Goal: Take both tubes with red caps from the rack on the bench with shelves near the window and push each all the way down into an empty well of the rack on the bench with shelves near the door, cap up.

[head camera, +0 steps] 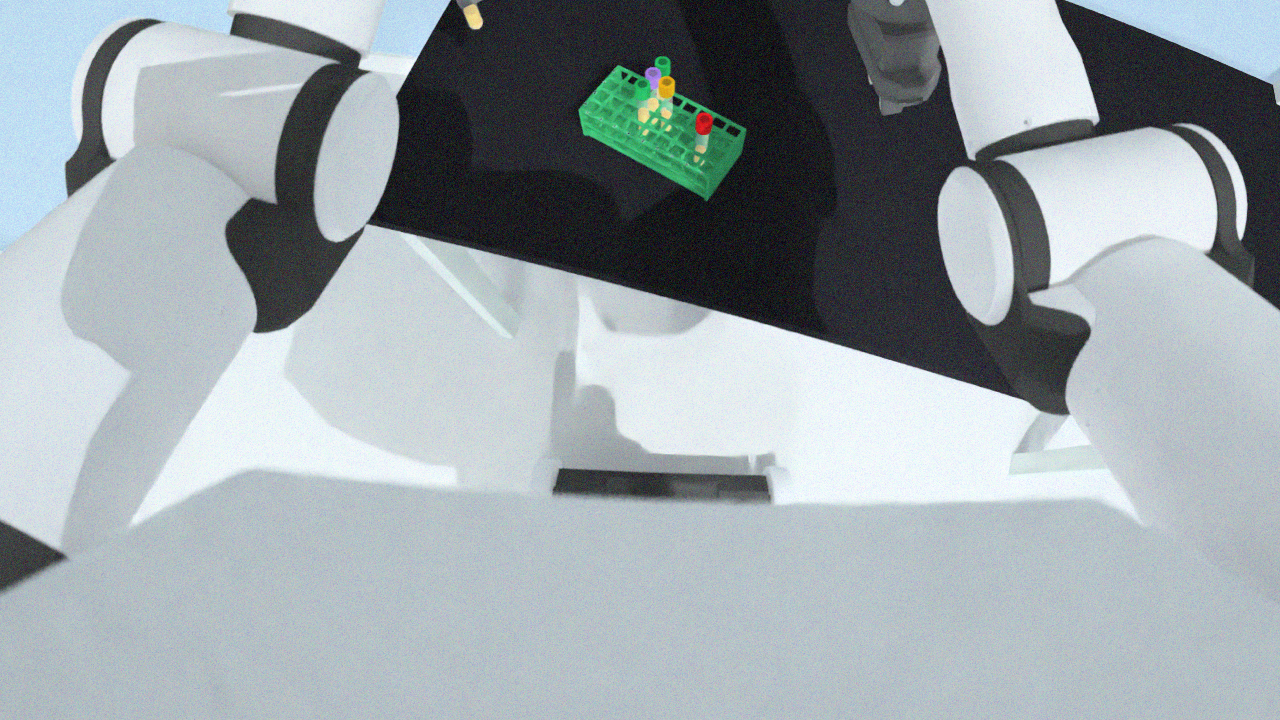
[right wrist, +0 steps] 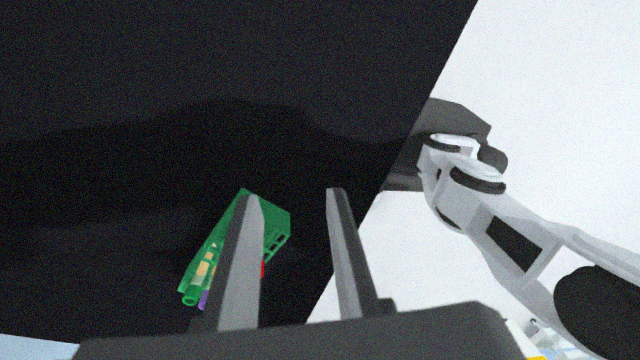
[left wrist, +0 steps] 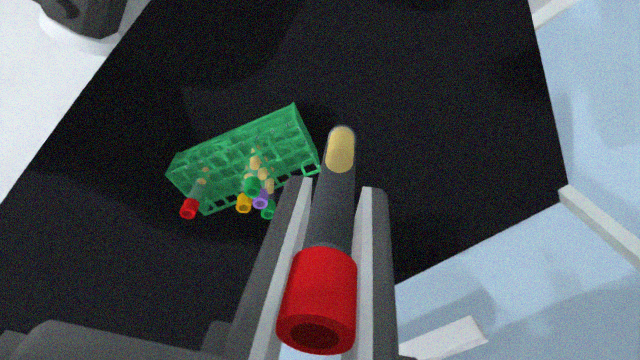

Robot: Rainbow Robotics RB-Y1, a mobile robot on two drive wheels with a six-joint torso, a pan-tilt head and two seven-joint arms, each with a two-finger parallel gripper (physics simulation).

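Places are measured from the robot's base along level axes (x right, y back, z down), in metres.
Pixels of known places: left gripper, fingertip midpoint: (left wrist: pixel 334 198); right gripper, fingertip midpoint: (head camera: pixel 884 95) (right wrist: pixel 293 204).
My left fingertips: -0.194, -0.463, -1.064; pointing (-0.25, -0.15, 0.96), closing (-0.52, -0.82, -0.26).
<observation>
Behind a point stands the place of what it marks, as x, y, z.
A red-capped tube (head camera: pixel 472 16) {-0.194, -0.463, -1.034} (left wrist: pixel 320 295) {-0.197, -0.447, -1.109} is held between the fingers of my left gripper (left wrist: pixel 334 198) {-0.194, -0.463, -1.064}, cap toward the wrist camera and yellow-filled tip beyond the fingertips. It is above the black bench top. A green rack (head camera: pixel 662 168) {-0.013, -0.446, -0.777} (left wrist: pixel 280 120) {-0.100, -0.501, -0.793} (right wrist: pixel 275 215) {0.060, -0.429, -0.791} stands on the bench, apart from both grippers. Another red-capped tube (head camera: pixel 703 123) {0.034, -0.443, -0.882} (left wrist: pixel 189 208) {0.026, -0.448, -0.881} stands upright near one end of it; a sliver of its cap shows in the right wrist view. My right gripper (head camera: pixel 892 105) {0.207, -0.417, -0.984} (right wrist: pixel 293 204) {0.207, -0.417, -0.984} is partly open and empty, right of the rack in the head view. Which bench this is, I cannot tell.
Several other tubes stand grouped in the rack: an orange cap (head camera: pixel 665 86) {-0.011, -0.496, -0.882} (left wrist: pixel 244 203) {-0.017, -0.500, -0.882}, a purple cap (head camera: pixel 652 77) {-0.026, -0.509, -0.883} (left wrist: pixel 260 200) {-0.032, -0.514, -0.883} and green caps (head camera: pixel 662 66) {-0.015, -0.528, -0.882} (left wrist: pixel 252 186) (right wrist: pixel 190 298) {-0.008, -0.533, -0.883}. The black bench top (head camera: pixel 537 205) {-0.176, -0.396, -0.763} has its near edge in front of my body.
</observation>
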